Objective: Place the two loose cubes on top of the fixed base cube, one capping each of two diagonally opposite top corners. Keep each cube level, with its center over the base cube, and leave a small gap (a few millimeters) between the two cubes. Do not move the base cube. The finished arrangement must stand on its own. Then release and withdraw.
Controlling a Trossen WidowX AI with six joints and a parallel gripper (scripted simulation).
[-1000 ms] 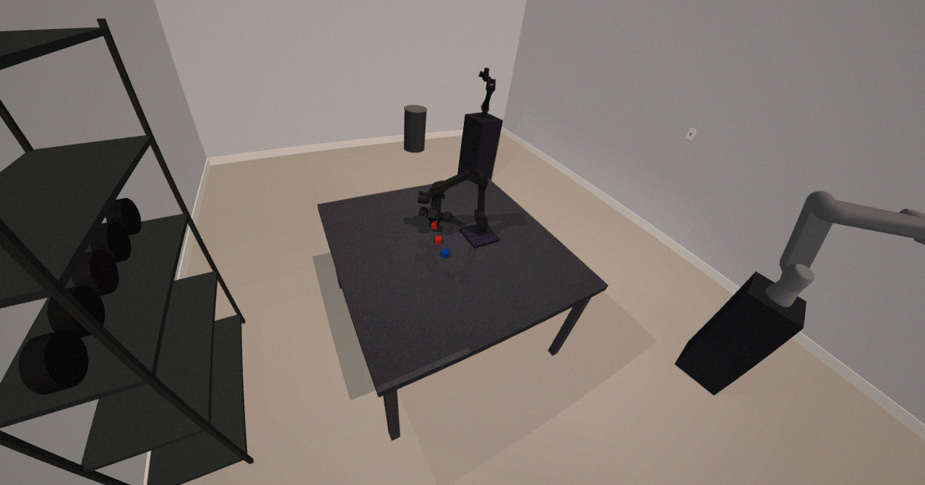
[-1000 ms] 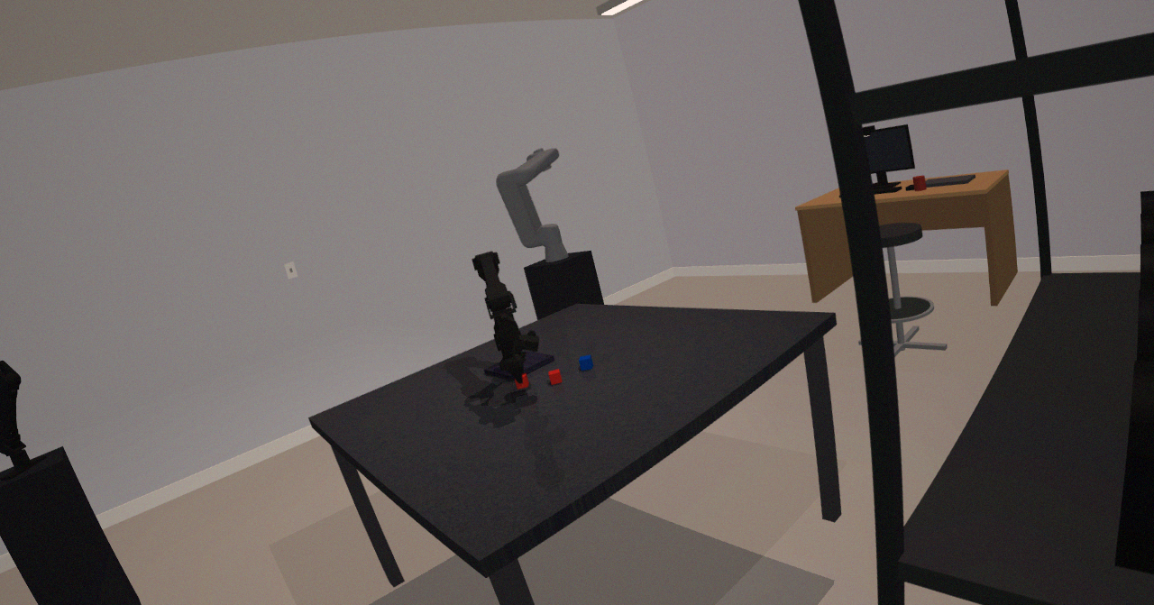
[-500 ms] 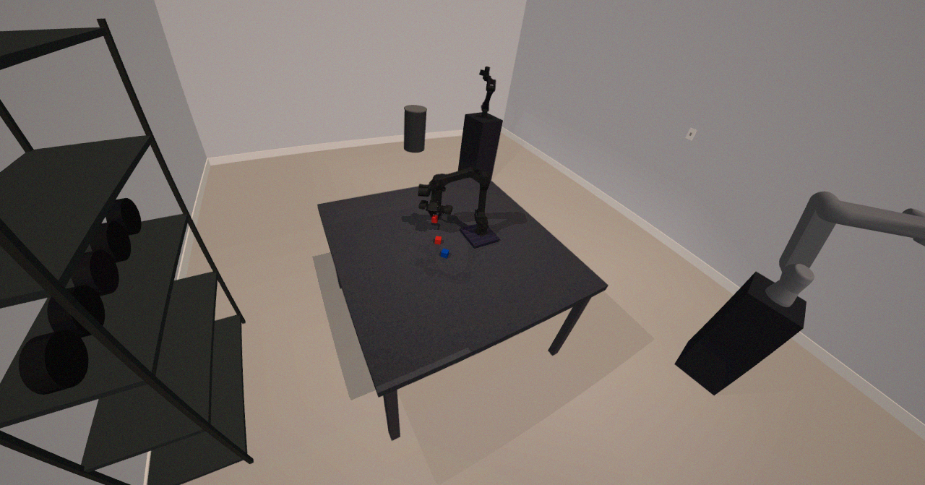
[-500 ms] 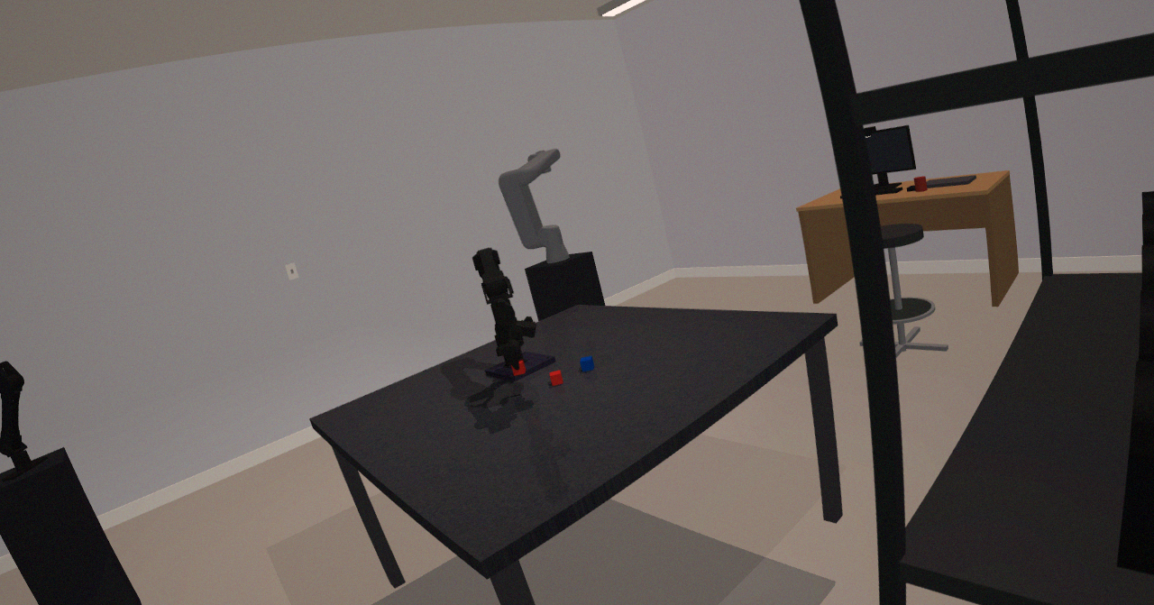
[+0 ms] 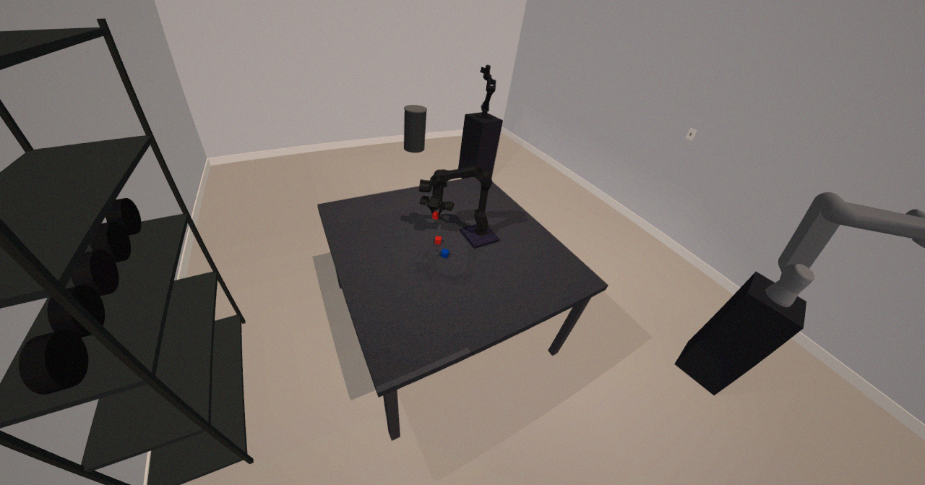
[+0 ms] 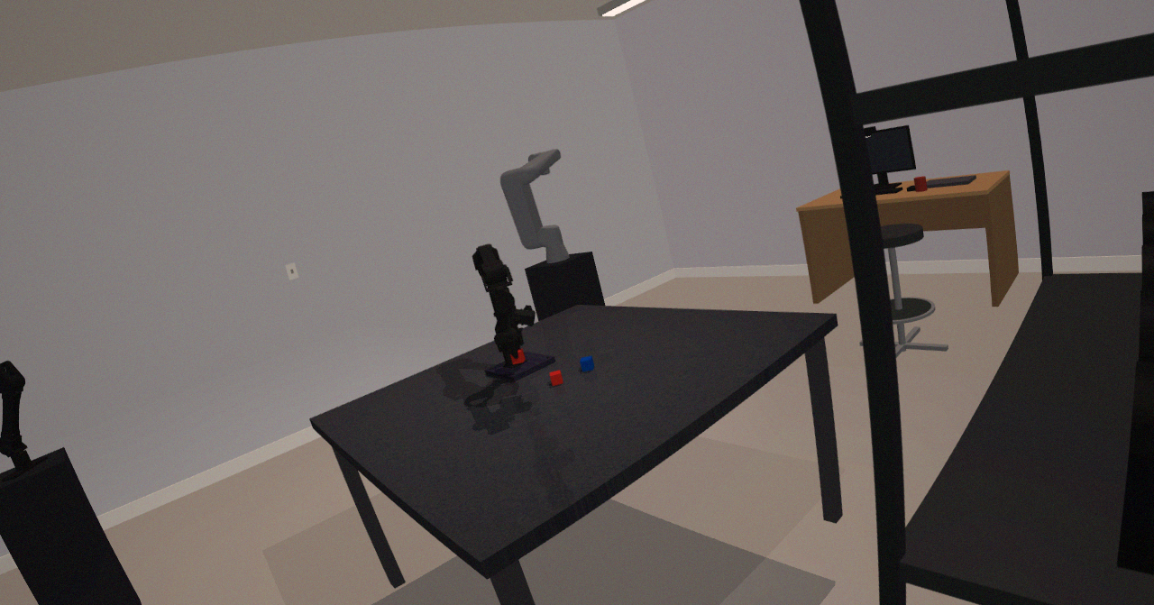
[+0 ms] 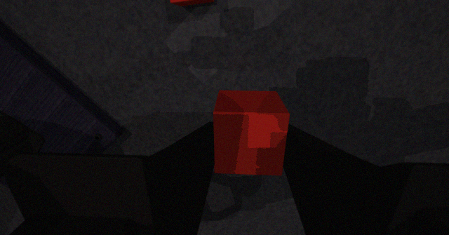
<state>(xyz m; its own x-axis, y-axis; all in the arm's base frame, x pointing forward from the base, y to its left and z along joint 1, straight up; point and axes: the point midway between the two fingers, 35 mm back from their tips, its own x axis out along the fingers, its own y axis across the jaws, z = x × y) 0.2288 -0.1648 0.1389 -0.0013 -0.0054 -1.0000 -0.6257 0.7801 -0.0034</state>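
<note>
The blue cube is 70 mm ahead of my gripper tip, 200 mm to the left of it and 110 mm below it.
</note>
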